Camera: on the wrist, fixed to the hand. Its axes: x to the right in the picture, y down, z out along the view.
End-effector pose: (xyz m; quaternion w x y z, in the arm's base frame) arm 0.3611 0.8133 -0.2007 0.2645 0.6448 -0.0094 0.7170
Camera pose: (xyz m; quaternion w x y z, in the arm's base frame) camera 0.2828 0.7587 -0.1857 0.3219 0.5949 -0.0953 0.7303
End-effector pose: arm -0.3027 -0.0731 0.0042 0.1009 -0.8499 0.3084 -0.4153
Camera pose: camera -0.3793 -0.1316 -0.0018 0.0060 -0.8406 0.3704 -0.3951
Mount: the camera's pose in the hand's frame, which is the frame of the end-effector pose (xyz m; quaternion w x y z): -0.0039 0.0825 -0.0501 0.9933 -0.1117 0.0222 0.0182
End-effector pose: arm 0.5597 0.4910 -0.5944 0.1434 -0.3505 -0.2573 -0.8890
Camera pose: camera 0.5709 0.3952 -0.5988 0.1252 -0.3491 -0.1467 -0.9170
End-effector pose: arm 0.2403 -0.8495 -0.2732 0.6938 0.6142 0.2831 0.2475
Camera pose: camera 0.2029 -0.8064 -0.1953 0.7470 0.5323 0.2578 0.3037
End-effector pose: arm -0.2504 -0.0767 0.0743 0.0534 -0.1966 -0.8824 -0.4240
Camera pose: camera -0.2181 -0.0700 0.1651 0.0584 -0.2079 -0.8244 -0.5232
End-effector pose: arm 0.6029 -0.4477 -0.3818 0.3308 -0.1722 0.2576 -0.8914
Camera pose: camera 0.6231 -0.4813 -0.4701 0.3199 -0.1835 0.3659 -0.8545
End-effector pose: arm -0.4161 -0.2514 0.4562 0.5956 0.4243 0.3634 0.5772
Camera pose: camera -0.4939 -0.2532 0.5135 0.6205 0.3487 0.3020 0.6342
